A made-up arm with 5 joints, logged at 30 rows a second.
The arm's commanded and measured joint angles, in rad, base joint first. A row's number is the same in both.
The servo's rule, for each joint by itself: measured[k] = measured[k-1] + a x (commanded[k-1-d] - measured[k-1]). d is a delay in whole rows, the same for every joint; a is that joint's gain. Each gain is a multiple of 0.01, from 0.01 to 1. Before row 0 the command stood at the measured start. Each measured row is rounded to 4 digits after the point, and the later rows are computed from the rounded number. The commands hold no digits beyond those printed.
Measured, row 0:
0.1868 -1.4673 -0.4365 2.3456 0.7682
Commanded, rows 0 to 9:
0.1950 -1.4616 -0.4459 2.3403 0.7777
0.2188 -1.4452 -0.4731 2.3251 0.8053
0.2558 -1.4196 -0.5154 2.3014 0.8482
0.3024 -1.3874 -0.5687 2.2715 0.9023
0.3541 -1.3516 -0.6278 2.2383 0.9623
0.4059 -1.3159 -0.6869 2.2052 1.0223
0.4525 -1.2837 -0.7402 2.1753 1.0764
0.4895 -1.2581 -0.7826 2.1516 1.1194
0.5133 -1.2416 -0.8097 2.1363 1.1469
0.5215 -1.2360 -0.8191 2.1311 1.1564
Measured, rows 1 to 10:
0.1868 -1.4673 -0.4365 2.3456 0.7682
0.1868 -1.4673 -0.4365 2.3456 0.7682
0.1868 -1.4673 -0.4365 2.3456 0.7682
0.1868 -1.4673 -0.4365 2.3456 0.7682
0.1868 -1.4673 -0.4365 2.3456 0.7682
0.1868 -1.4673 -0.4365 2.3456 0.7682
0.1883 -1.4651 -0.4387 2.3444 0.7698
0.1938 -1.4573 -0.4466 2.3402 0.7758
0.2050 -1.4426 -0.4624 2.3317 0.7881
0.2225 -1.4211 -0.4868 2.3185 0.8075
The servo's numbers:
d 6
a 0.18 0.39 0.23 0.22 0.17

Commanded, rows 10 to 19:
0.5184 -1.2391 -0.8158 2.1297 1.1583
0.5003 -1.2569 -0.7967 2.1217 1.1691
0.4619 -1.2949 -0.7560 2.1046 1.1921
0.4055 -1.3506 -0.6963 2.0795 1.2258
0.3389 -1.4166 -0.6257 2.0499 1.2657
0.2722 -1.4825 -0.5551 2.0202 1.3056
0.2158 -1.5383 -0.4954 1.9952 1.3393
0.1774 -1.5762 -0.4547 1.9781 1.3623
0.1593 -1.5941 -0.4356 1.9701 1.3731
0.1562 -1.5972 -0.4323 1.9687 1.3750
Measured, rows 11 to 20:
0.2462 -1.3940 -0.5192 2.3009 0.8338
0.2749 -1.3635 -0.5578 2.2798 0.8658
0.3069 -1.3324 -0.5998 2.2568 0.9016
0.3398 -1.3034 -0.6418 2.2337 0.9386
0.3710 -1.2793 -0.6804 2.2123 0.9740
0.3981 -1.2624 -0.7123 2.1944 1.0050
0.4198 -1.2533 -0.7361 2.1802 1.0311
0.4343 -1.2547 -0.7500 2.1673 1.0546
0.4393 -1.2704 -0.7514 2.1535 1.0780
0.4332 -1.3017 -0.7387 2.1372 1.1031

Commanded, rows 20 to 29:
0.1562 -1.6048 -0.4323 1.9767 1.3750
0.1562 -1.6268 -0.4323 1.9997 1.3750
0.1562 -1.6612 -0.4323 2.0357 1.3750
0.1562 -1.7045 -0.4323 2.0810 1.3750
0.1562 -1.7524 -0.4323 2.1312 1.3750
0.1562 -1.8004 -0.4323 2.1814 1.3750
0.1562 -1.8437 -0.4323 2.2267 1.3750
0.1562 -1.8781 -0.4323 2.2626 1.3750
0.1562 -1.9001 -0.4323 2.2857 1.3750
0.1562 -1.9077 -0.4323 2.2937 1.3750
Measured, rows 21 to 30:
0.4162 -1.3465 -0.7127 2.1180 1.1307
0.3903 -1.3995 -0.6765 2.0965 1.1604
0.3589 -1.4536 -0.6348 2.0742 1.1908
0.3262 -1.5014 -0.5934 2.0531 1.2200
0.2962 -1.5376 -0.5571 2.0348 1.2460
0.2710 -1.5608 -0.5284 2.0203 1.2679
0.2503 -1.5780 -0.5063 2.0107 1.2861
0.2334 -1.5970 -0.4893 2.0083 1.3012
0.2195 -1.6220 -0.4762 2.0143 1.3137
0.2081 -1.6542 -0.4661 2.0290 1.3241

